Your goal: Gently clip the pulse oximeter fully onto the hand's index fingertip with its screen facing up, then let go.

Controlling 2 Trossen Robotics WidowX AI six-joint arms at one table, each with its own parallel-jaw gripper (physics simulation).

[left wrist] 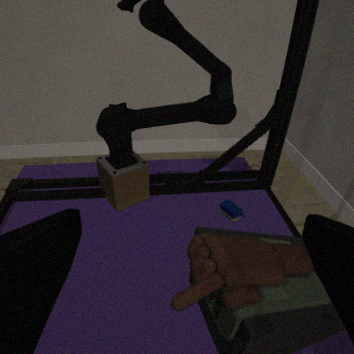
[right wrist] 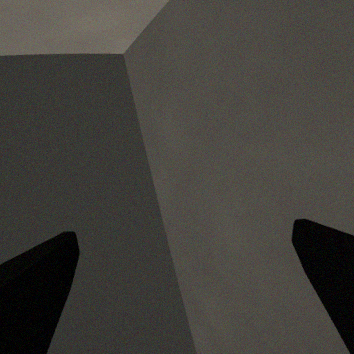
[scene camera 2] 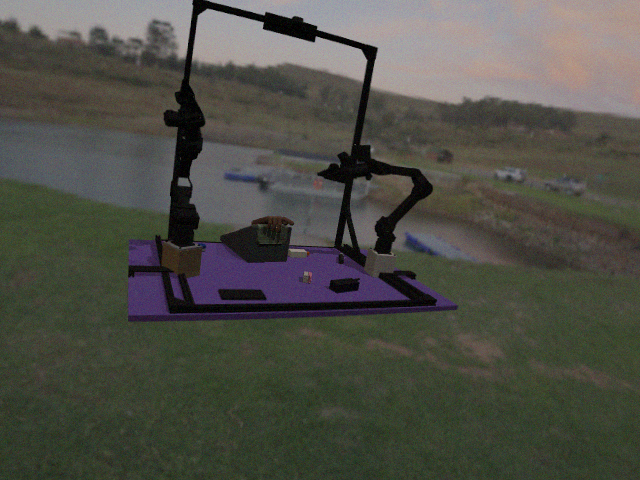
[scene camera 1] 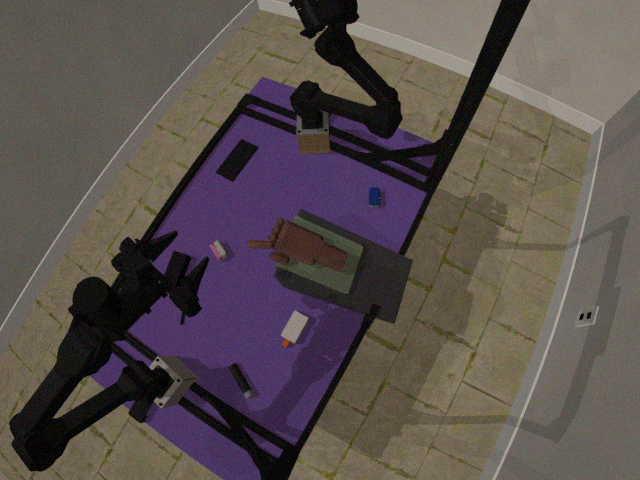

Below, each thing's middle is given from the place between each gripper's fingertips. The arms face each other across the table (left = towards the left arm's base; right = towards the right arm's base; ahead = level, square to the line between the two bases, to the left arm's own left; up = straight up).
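The index finger (left wrist: 191, 294) is 9 cm to the right of my left hand and 4 cm behind it, and 21 cm below it. There is also a dark grey slab (scene camera 1: 381, 277), which I find a fair way to the right of my left hand, a fair way behind it and far below it.
My right hand is 480 mm to the right of the index finger, 160 mm past it and 450 mm above it. As for the dark grey slab, it is far to the left of my right hand, far behind it and far below it.
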